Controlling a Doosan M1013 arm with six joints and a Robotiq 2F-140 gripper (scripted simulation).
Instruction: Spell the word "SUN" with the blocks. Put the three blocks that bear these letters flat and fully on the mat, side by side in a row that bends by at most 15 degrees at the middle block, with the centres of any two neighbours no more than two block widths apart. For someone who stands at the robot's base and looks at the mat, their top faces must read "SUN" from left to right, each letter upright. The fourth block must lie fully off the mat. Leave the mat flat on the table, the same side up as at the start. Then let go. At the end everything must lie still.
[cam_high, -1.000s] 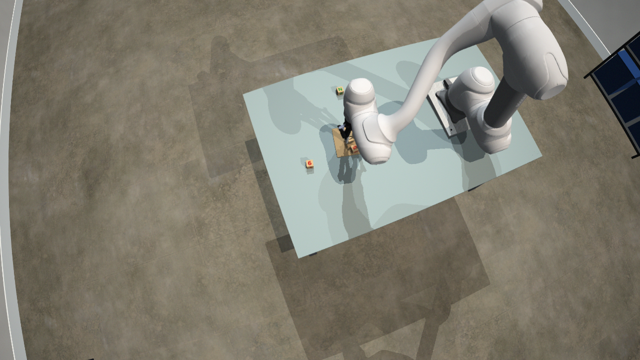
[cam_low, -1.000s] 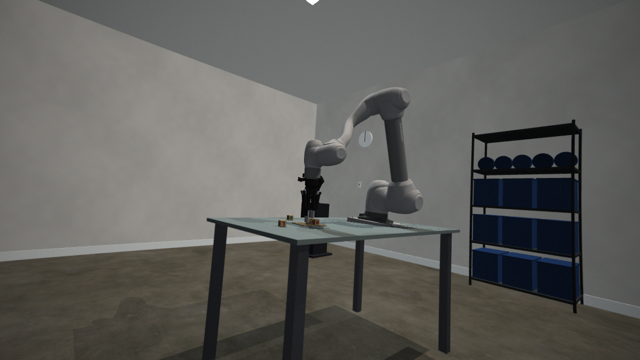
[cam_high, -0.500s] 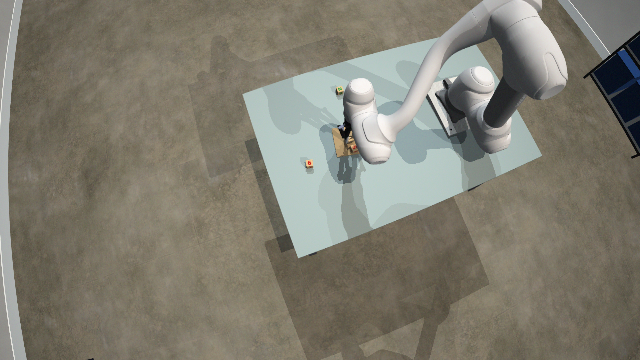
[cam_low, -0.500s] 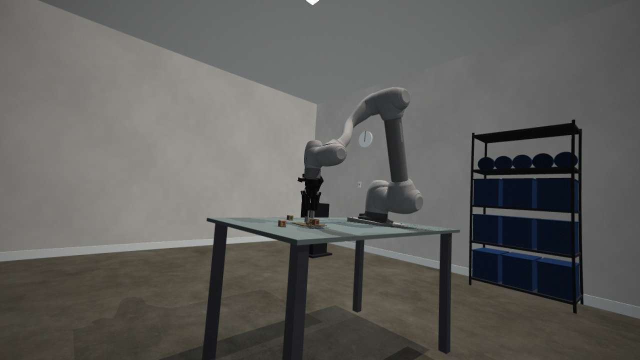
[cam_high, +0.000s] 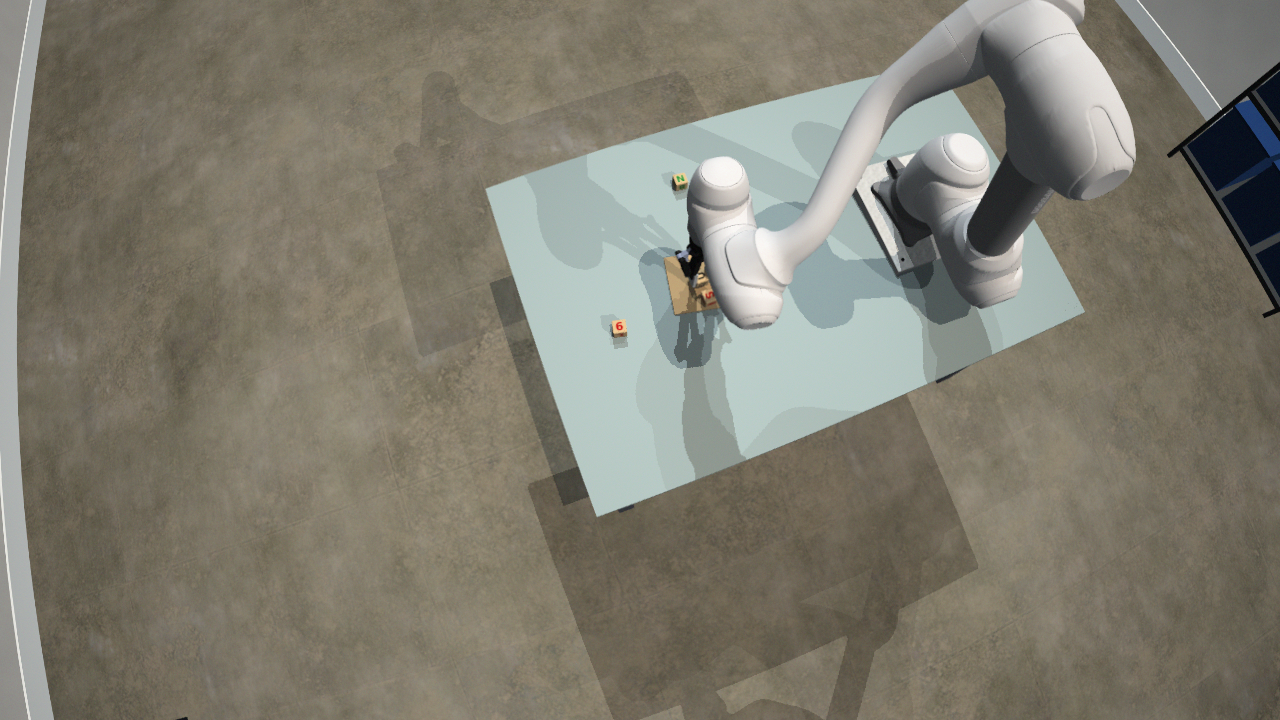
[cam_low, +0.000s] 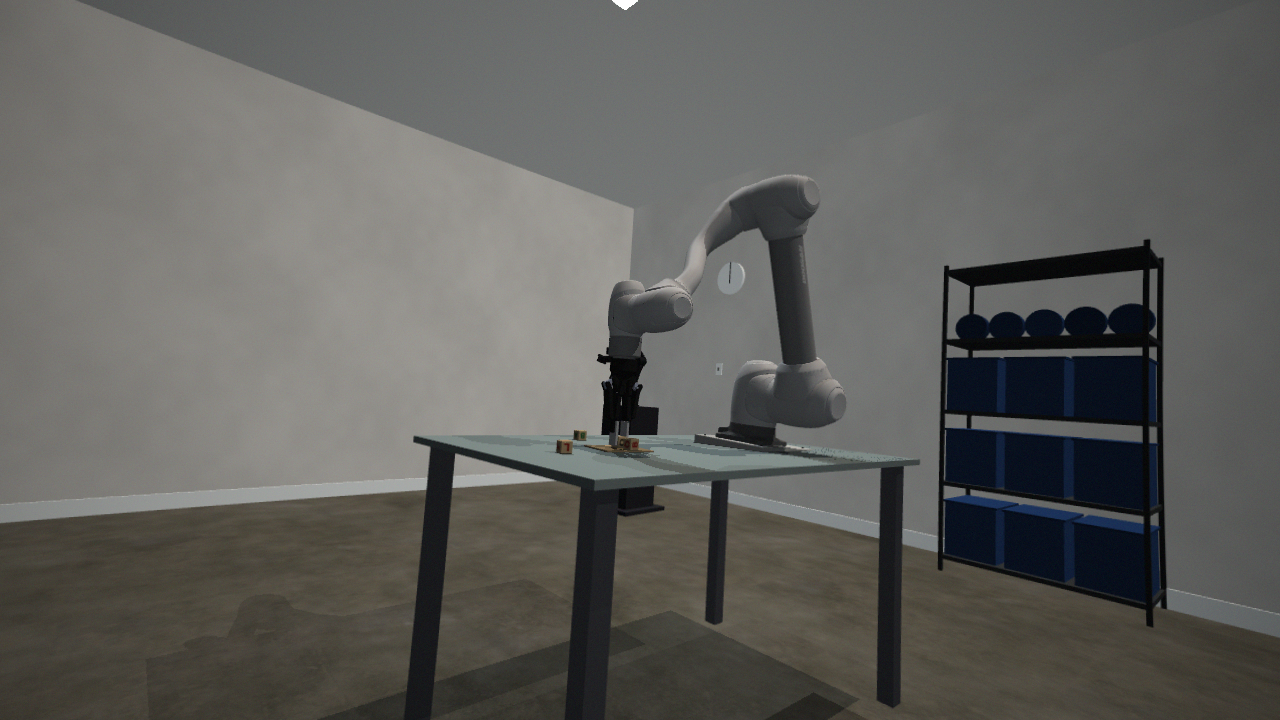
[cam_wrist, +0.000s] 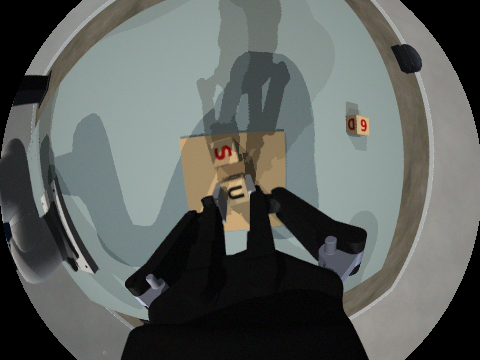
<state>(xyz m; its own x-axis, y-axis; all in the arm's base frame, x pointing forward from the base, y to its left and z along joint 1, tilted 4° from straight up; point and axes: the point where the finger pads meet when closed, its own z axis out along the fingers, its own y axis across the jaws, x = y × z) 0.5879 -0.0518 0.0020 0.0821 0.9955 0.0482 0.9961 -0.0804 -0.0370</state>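
Now: hand 40 mm above the mat. The rest, counted from my hand: S block (50 mm to the left, 20 mm below); then N block (80 mm behind, 250 mm to the right, 30 mm below); then 6 block (210 mm ahead, 30 mm to the left, 30 mm below).
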